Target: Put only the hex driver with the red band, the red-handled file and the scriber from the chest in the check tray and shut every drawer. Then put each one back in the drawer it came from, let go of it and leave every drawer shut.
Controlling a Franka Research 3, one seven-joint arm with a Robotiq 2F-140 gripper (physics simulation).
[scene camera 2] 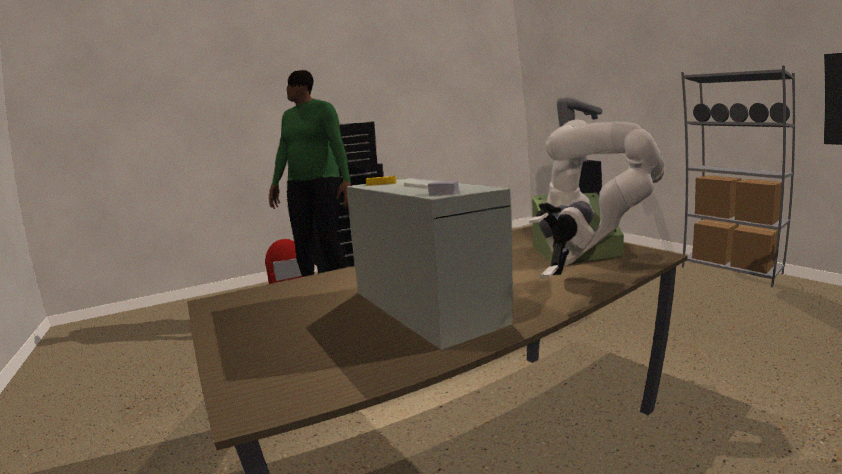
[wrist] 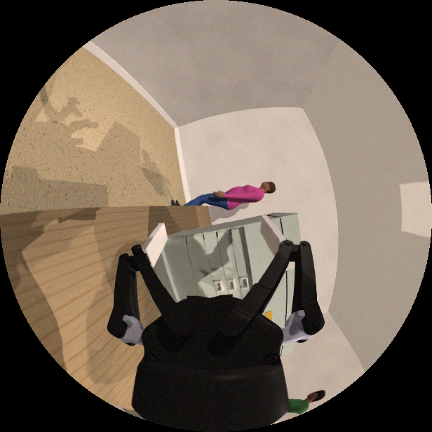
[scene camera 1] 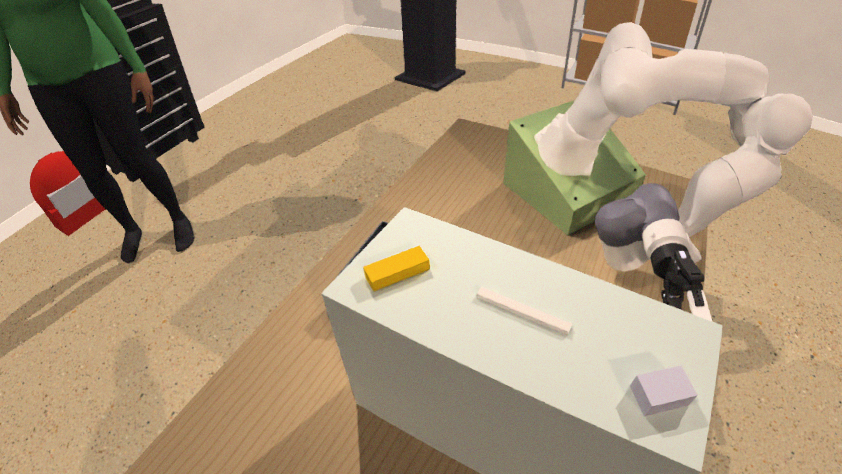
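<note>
The pale green chest (scene camera 1: 459, 294) (scene camera 2: 394, 253) (wrist: 257, 250) stands on the table with its front away from both scene cameras. In the wrist view several drawer fronts show side by side, with three small handles; these drawers look shut, but my gripper hides part of the front. My gripper (scene camera 1: 686, 309) (scene camera 2: 543, 244) (wrist: 212, 227) is open and empty, in front of the chest and apart from it. A dark edge (scene camera 1: 366, 246) shows beyond the chest's far left end; I cannot tell whether it is the check tray. The hex driver, the red-handled file and the scriber do not show.
A yellow block (scene camera 1: 397, 268) (scene camera 2: 381, 180), a pale bar (scene camera 1: 523, 310) and a lilac block (scene camera 1: 664, 389) (scene camera 2: 443, 187) lie on the chest. My arm's green base (scene camera 1: 565, 176) stands on the wooden table (scene camera 1: 247, 376) (scene camera 2: 282, 376). People (scene camera 1: 64, 52) (wrist: 245, 195) stand beyond the table.
</note>
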